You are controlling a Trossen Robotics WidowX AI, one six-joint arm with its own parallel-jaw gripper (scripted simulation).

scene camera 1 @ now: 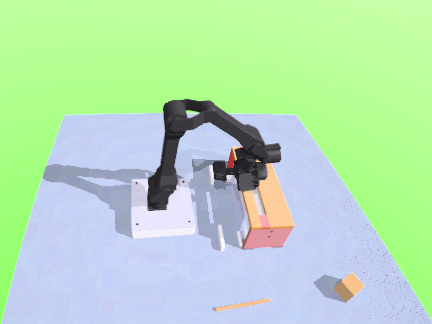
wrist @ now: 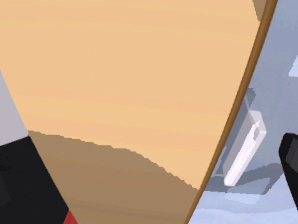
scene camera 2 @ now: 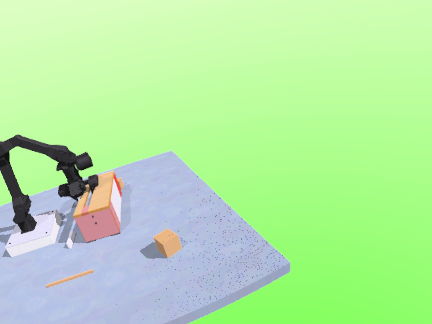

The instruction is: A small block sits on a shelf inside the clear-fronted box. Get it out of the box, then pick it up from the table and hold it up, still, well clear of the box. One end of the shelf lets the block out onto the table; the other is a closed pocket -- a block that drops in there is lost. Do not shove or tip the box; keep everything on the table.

box: scene camera 1; wrist 126, 111; scene camera 2
same spot on box: [scene camera 2: 97, 215] = [scene camera 1: 276, 231]
